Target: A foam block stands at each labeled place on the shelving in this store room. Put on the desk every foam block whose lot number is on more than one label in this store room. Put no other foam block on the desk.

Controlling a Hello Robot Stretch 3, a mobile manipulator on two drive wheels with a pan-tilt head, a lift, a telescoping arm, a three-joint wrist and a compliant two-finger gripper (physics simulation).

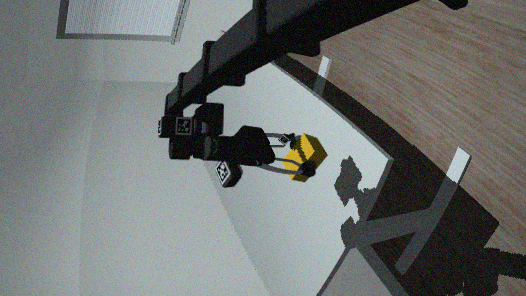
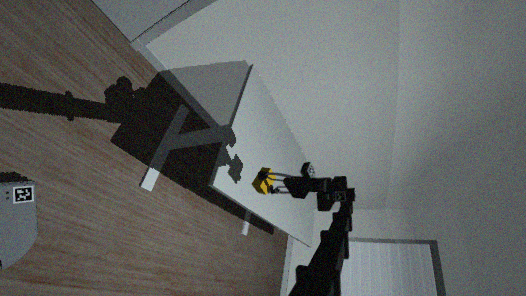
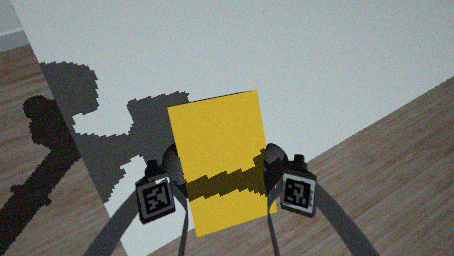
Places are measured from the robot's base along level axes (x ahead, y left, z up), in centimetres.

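Pixels of known places: gripper, fingertip midpoint: (image 1: 306, 154) (image 2: 263, 182) (image 3: 228, 161).
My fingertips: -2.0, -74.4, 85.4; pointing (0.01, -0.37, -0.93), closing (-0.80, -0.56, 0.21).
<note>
Behind a point stands the place of what it marks, as x, y, z.
A plain yellow foam block (image 1: 311, 144) @[-4.1, -70.5, 86.7] (image 2: 261, 181) @[-1.0, -70.2, 87.0] (image 3: 220, 135) @[0.0, -75.2, 88.7] is held between the two fingertips of my gripper (image 1: 300, 154) @[-2.0, -74.4, 85.4] (image 2: 268, 182) @[-2.0, -74.4, 85.4] (image 3: 228, 161) @[-2.0, -74.4, 85.4]. The gripper is shut on it, with one rubber tip against each side. The block is over the white desk (image 1: 345, 135) @[-7.3, -76.1, 72.0] (image 2: 265, 130) @[25.5, -107.2, 72.0] (image 3: 350, 60) @[-13.5, -101.9, 72.0] and appears raised above its top, near one end. A dark shadow band crosses the block. No lot number can be read on the block, and the shelving and labels do not show.
The telescoping arm (image 1: 225, 60) @[-8.7, -33.7, 120.0] (image 2: 325, 245) @[-8.5, -34.7, 117.4] reaches past the desk. A desk leg (image 1: 445, 190) (image 2: 162, 150) stands on the wood floor (image 1: 450, 75) @[-40.2, -79.1, 0.0] (image 2: 100, 210) @[-13.7, -46.1, 0.0]. Walls meet beyond the desk, with a pale framed panel (image 1: 120, 17) @[-133.6, -298.8, 142.7] (image 2: 392, 267) @[-145.5, -291.4, 153.0]. Arm shadows lie on the desk's end.
</note>
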